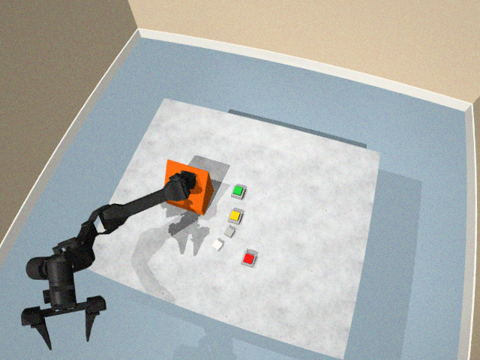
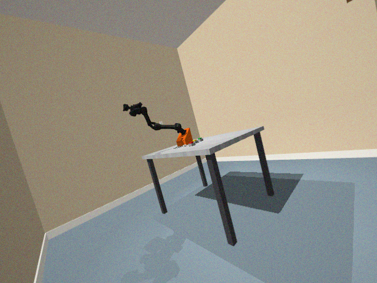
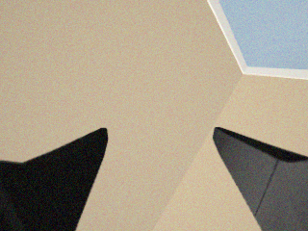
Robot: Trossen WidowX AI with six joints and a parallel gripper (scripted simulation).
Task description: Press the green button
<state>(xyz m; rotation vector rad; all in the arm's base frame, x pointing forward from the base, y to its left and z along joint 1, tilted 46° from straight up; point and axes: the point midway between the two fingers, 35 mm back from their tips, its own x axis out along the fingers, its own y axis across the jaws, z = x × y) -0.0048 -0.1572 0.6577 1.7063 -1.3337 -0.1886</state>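
Right now my gripper tip is 18 cm short of the green button, 67 cm to the right of it and 44 cm above it. Round my gripper tip: white block 17 cm ahead, 43 cm to the left, 47 cm below; then grey block 20 cm ahead, 50 cm to the left, 47 cm below; then red button 31 cm ahead, 42 cm to the left, 44 cm below.
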